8 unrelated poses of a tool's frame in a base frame.
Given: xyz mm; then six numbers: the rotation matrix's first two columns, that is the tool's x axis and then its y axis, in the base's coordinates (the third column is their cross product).
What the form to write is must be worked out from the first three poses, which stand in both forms.
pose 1, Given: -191 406 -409 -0.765 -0.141 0.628 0.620 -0.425 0.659
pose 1, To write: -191 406 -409; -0.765 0.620 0.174; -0.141 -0.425 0.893; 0.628 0.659 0.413
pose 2, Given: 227 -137 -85 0.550 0.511 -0.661 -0.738 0.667 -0.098
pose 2, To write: 227 -137 -85; 0.550 -0.738 0.391; 0.511 0.667 0.542; -0.661 -0.098 0.744
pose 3, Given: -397 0 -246 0.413 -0.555 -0.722 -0.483 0.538 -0.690
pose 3, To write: -397 0 -246; 0.413 -0.483 0.771; -0.555 0.538 0.634; -0.722 -0.690 -0.046
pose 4, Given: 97 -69 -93 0.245 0.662 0.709 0.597 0.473 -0.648
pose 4, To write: 97 -69 -93; 0.245 0.597 -0.764; 0.662 0.473 0.582; 0.709 -0.648 -0.279
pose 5, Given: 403 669 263 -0.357 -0.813 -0.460 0.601 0.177 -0.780
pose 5, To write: 403 669 263; -0.357 0.601 0.716; -0.813 0.177 -0.555; -0.460 -0.780 0.425
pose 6, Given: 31 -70 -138 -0.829 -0.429 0.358 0.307 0.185 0.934
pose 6, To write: 31 -70 -138; -0.829 0.307 -0.467; -0.429 0.185 0.884; 0.358 0.934 -0.022
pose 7, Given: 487 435 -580 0.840 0.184 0.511 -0.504 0.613 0.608
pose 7, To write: 487 435 -580; 0.840 -0.504 -0.201; 0.184 0.613 -0.768; 0.511 0.608 0.608
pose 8, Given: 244 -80 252 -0.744 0.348 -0.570 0.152 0.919 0.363
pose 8, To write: 244 -80 252; -0.744 0.152 0.650; 0.348 0.919 0.183; -0.570 0.363 -0.737
